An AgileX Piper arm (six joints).
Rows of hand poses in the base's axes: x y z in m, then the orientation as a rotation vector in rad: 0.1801, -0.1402, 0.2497, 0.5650, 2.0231, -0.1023; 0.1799, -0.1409, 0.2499, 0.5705, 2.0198, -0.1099; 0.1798, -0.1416, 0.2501, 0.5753, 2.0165, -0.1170; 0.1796, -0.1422, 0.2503, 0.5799, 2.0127, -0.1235; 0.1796, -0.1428, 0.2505, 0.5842, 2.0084, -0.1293; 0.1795, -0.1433, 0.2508, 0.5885, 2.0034, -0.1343; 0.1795, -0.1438, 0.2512, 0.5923, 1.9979, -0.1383; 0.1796, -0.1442, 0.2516, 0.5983, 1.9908, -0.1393; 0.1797, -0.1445, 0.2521, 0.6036, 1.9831, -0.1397; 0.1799, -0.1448, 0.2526, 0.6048, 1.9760, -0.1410; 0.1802, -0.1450, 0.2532, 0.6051, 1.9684, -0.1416; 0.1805, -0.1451, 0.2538, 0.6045, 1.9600, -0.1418; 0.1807, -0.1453, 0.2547, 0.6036, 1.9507, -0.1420
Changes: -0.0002, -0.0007, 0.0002, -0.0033, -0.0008, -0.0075; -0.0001, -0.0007, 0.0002, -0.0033, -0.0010, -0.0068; -0.0002, -0.0006, 0.0002, -0.0031, -0.0016, -0.0065; 0.0000, -0.0006, 0.0002, -0.0028, -0.0023, -0.0061; -0.0001, -0.0005, 0.0003, -0.0024, -0.0031, -0.0059; 0.0000, -0.0005, 0.0004, -0.0021, -0.0039, -0.0052; 0.0001, -0.0004, 0.0004, 0.0006, -0.0058, -0.0058; 0.0001, -0.0003, 0.0005, 0.0006, -0.0066, -0.0052; 0.0002, -0.0003, 0.0005, -0.0018, -0.0063, -0.0026; 0.0003, -0.0002, 0.0006, -0.0018, -0.0070, -0.0018; 0.0003, -0.0001, 0.0006, -0.0022, -0.0080, -0.0011; 0.0002, -0.0002, 0.0009, -0.0025, -0.0089, -0.0011
